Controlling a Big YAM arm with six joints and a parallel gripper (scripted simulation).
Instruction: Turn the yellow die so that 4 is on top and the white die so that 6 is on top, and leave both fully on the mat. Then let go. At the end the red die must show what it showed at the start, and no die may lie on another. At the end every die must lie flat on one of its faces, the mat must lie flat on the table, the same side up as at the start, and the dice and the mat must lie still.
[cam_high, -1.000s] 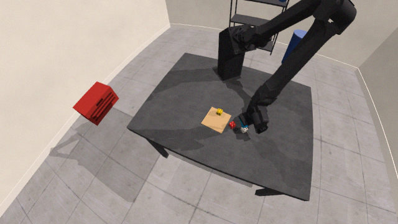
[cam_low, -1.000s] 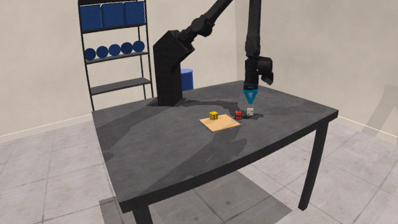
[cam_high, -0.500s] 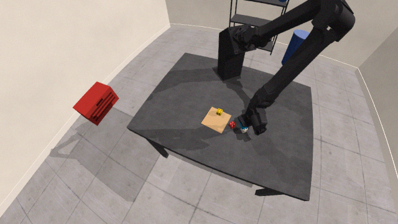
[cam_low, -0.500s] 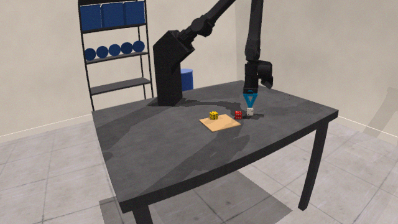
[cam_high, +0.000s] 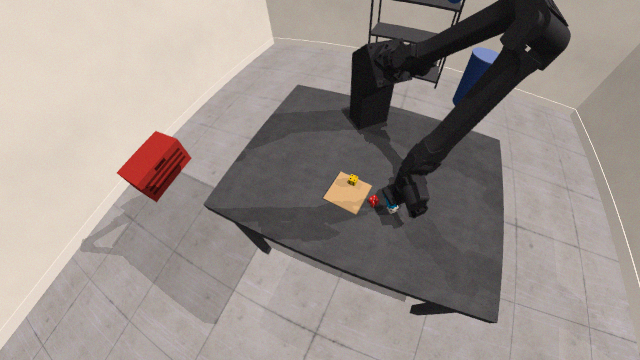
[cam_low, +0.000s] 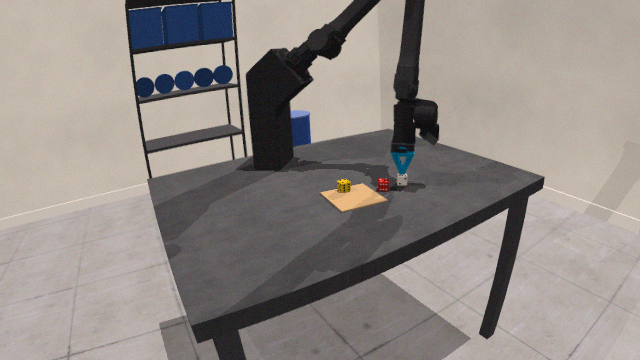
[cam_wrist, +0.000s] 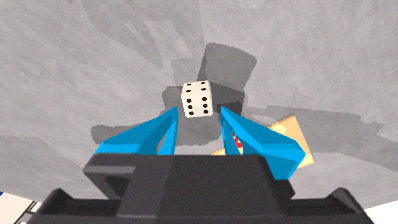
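My gripper is now 3 cm above the white die. The rest, counted from my hand: tan mat: 17 cm to the right, 5 cm below, 4 cm ahead; red die: 7 cm to the right, 3 cm below, 2 cm ahead; yellow die: 18 cm to the right, 3 cm below, 1 cm behind.
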